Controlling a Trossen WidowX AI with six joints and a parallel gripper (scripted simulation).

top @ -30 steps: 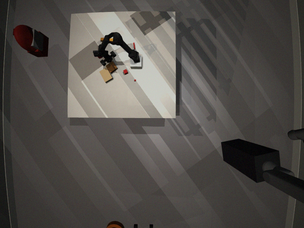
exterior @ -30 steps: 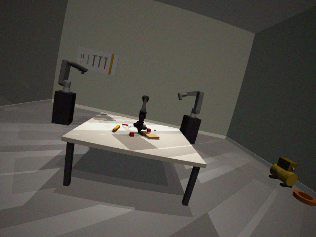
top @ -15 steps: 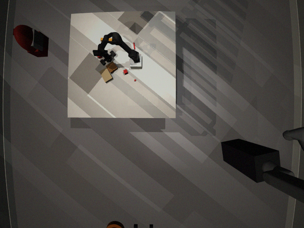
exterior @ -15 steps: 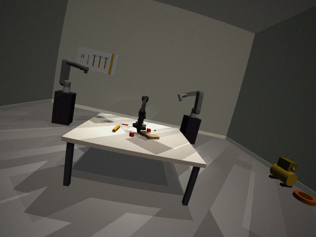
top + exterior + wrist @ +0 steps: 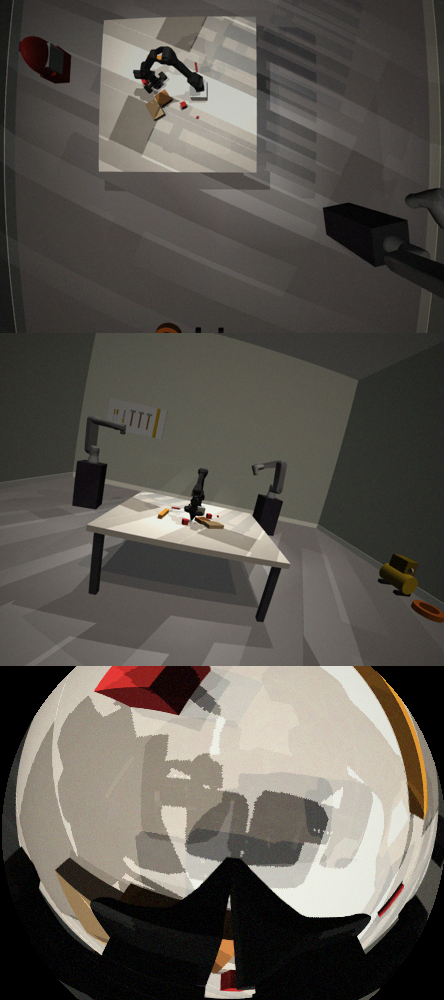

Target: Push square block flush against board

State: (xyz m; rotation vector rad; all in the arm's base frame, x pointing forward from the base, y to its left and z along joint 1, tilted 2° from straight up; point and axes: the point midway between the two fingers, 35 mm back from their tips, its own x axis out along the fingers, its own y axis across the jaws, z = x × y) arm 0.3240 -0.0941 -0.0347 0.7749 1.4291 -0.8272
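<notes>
My gripper tip is now 100 mm to the right of the orange square block, 20 mm past it and 10 mm below it. The rest, counted from my gripper tip: tan board (180 mm to the left, 60 mm ahead, 10 mm above); orange bar (230 mm to the right, 50 mm behind, 10 mm above); thin red bar (320 mm behind, 110 mm to the right).
</notes>
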